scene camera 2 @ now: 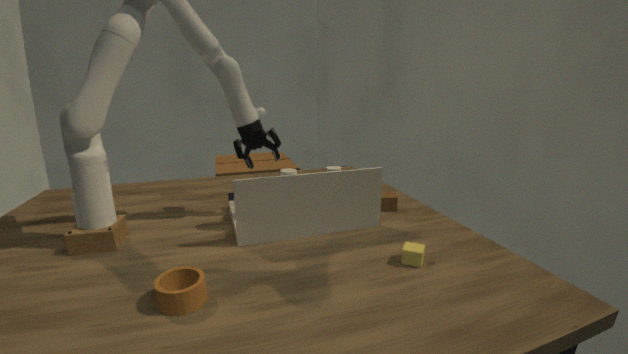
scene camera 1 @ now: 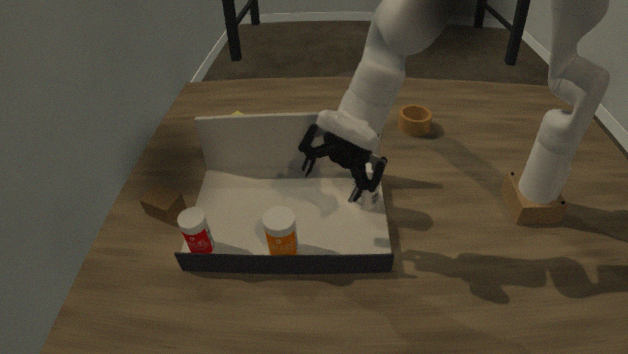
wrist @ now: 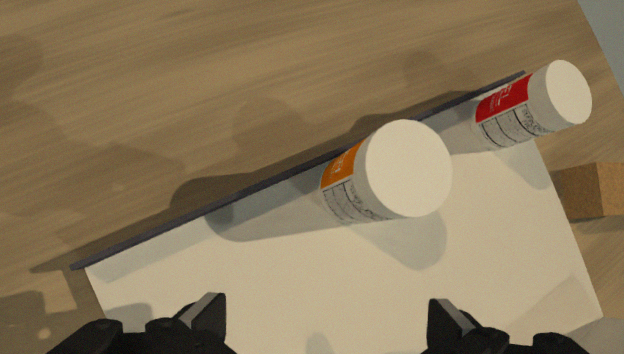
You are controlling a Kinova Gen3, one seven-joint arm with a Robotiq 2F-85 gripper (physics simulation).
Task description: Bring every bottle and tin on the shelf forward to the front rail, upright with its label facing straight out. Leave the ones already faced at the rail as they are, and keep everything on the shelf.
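Places are measured from the arm's base along level axes (x ahead, y left, z up), in metres.
Pixels of known places: gripper, fingertip midpoint: (scene camera 2: 264, 164) (scene camera 1: 328, 186) (wrist: 326, 319); arm's base, origin of the base link: (scene camera 2: 99, 223) (scene camera 1: 536, 190).
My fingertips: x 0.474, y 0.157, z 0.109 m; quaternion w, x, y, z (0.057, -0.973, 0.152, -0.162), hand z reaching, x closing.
For each thing: its middle in the pictures, then the offset to it from my fingertips. "spot": a spot on its surface instead.
- dark front rail, surface spot: (wrist: 250, 191) (scene camera 1: 324, 255) spot: dx +0.000, dy +0.071, dz -0.108 m
- red-label bottle, body centre: (wrist: 526, 109) (scene camera 1: 197, 233) dx +0.250, dy +0.073, dz -0.088 m
- orange-label bottle, body centre: (wrist: 376, 180) (scene camera 1: 281, 235) (scene camera 2: 288, 183) dx +0.083, dy +0.053, dz -0.086 m
- white bottle, surface spot: (scene camera 1: 372, 197) spot: dx -0.080, dy -0.082, dz -0.099 m
- brown block, body centre: (wrist: 604, 190) (scene camera 1: 163, 204) (scene camera 2: 383, 201) dx +0.403, dy -0.039, dz -0.142 m
- orange bowl, body centre: (scene camera 2: 181, 289) (scene camera 1: 414, 120) dx -0.191, dy -0.458, dz -0.142 m
- yellow cube, body centre: (scene camera 2: 413, 254) dx +0.330, dy -0.400, dz -0.148 m
The white shelf (scene camera 1: 250, 200) (scene camera 2: 307, 207) (wrist: 280, 280) has a dark front rail (scene camera 1: 325, 264) (wrist: 250, 191). A red-label bottle (scene camera 1: 197, 232) (wrist: 505, 107) stands upright at the rail's left end in scene camera 1, label outward. An orange-label bottle (scene camera 1: 281, 232) (wrist: 345, 175) stands upright at the rail near its middle, label outward. A white bottle (scene camera 1: 372, 197) stands farther back near the right side, mostly hidden behind the gripper; its label direction is unclear. My gripper (scene camera 1: 330, 185) (scene camera 2: 264, 161) (wrist: 326, 319) is open and empty above the shelf, beside the white bottle in scene camera 1.
A tall back panel (scene camera 1: 255, 147) closes the shelf's rear. A brown block (scene camera 1: 162, 204) (scene camera 2: 389, 201) (wrist: 595, 190) lies beside the shelf's left side in scene camera 1. An orange bowl (scene camera 1: 415, 122) (scene camera 2: 181, 295) and a yellow cube (scene camera 2: 413, 254) are behind the shelf.
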